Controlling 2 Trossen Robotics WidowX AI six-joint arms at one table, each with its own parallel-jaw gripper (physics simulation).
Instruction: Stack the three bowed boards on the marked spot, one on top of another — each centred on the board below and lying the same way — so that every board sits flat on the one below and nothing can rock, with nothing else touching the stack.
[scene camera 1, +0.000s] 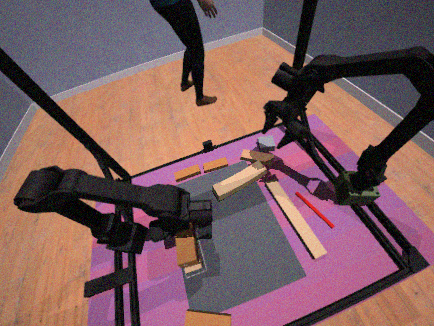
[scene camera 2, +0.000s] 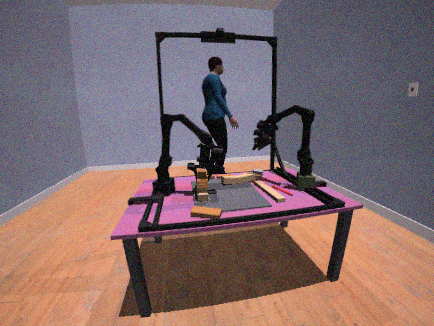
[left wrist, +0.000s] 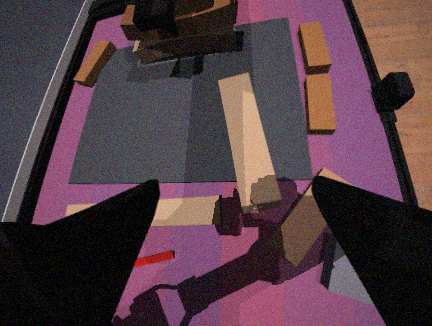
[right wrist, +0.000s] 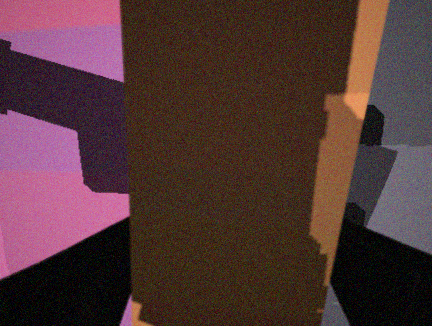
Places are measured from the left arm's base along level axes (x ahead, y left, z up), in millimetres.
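Pixels of known places: left gripper, fingertip midpoint: (scene camera 1: 269, 140) (scene camera 2: 255, 150) (left wrist: 235, 185); right gripper, fingertip midpoint: (scene camera 1: 184, 230) (left wrist: 177, 21) (right wrist: 229, 224); left arm's base, origin of the base link: (scene camera 1: 360, 182) (scene camera 2: 305, 174); right arm's base, origin of the base link: (scene camera 1: 121, 235) (scene camera 2: 163, 180).
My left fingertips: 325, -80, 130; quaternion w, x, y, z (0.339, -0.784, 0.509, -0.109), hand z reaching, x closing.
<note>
Ahead of a thing's pixels: the offset from my left fingertips to its top centre, as dx, dy, dz. "*": to the spot under its first point. Level surfaces: height alone.
My right gripper (scene camera 1: 186, 233) (scene camera 2: 204, 169) (right wrist: 229, 224) is shut on a brown bowed board @[+287, +277, -104] (scene camera 1: 186, 250) (scene camera 2: 203, 184) (right wrist: 227, 155) across its width. That board lies over a pale board @[+290, +292, -165] (scene camera 1: 194, 268) (scene camera 2: 203, 196) on the white-outlined marked spot @[* +238, +411, -216] (scene camera 1: 196, 273) at the grey mat's near left corner. A third bowed board @[+105, +51, -164] (scene camera 1: 239, 180) (scene camera 2: 238, 178) (left wrist: 247, 136), pale, lies on the mat's far side with one end propped up. My left gripper (scene camera 1: 277, 129) (scene camera 2: 261, 136) (left wrist: 235, 185) is open and empty, high above the table's far right.
Two small brown blocks @[+356, +13, -199] (scene camera 1: 187, 172) @[+227, -36, -201] (scene camera 1: 215, 164) lie behind the mat @[dz -216] (scene camera 1: 254, 239). A long flat plank @[-96, +181, -200] (scene camera 1: 294, 218), a red stick @[-179, +151, -216] (scene camera 1: 314, 209), a grey cube @[-8, -160, -186] (scene camera 1: 266, 143) and a short board @[* +29, -81, -200] (scene camera 1: 258, 156) lie at the right. A brown block @[* +178, +525, -194] (scene camera 1: 207, 318) lies at the front. A person (scene camera 1: 193, 48) stands behind the table.
</note>
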